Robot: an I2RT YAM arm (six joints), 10 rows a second.
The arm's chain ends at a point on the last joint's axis. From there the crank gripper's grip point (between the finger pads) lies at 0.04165 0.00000 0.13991 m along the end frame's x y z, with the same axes.
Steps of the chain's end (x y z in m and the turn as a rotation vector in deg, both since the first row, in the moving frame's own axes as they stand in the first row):
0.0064 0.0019 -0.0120 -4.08 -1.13 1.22
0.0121 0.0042 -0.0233 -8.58 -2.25 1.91
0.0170 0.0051 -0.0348 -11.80 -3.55 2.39
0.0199 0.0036 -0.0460 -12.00 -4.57 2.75
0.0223 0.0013 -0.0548 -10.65 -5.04 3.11
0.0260 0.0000 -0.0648 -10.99 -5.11 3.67
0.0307 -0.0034 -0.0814 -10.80 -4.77 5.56
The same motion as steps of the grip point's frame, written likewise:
0.0035 0.0127 -0.0116 -4.08 -1.13 1.22
0.0062 0.0265 -0.0234 -8.58 -2.25 1.91
0.0077 0.0355 -0.0356 -11.80 -3.55 2.39
0.0080 0.0347 -0.0464 -12.00 -4.57 2.75
0.0092 0.0294 -0.0543 -10.65 -5.04 3.11
0.0125 0.0292 -0.0645 -10.99 -5.11 3.67
0.0175 0.0265 -0.0813 -10.80 -4.77 5.56

